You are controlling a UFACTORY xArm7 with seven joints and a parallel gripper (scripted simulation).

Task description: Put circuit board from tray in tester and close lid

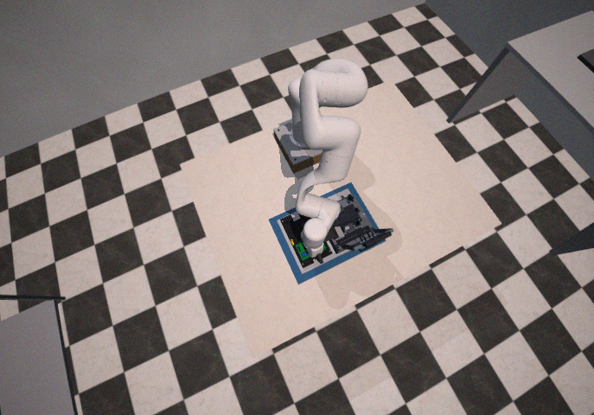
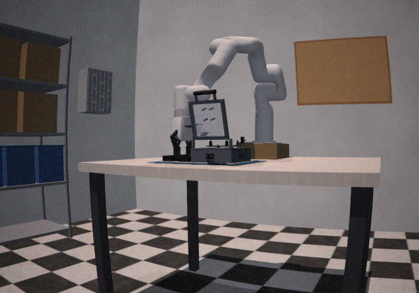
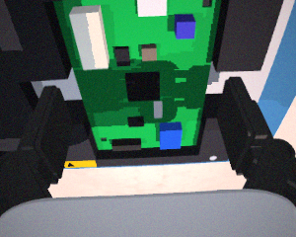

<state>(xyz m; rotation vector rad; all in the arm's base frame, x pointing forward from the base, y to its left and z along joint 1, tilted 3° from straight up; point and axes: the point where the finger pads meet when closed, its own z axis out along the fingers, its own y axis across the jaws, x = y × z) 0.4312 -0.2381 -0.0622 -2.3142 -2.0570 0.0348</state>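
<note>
My gripper is now 2 cm above the green circuit board. Also, from my hand: tester lid (16 cm to the left, 15 cm above, 10 cm ahead); then latch hook (24 cm to the left, 7 cm behind, 5 cm above).
</note>
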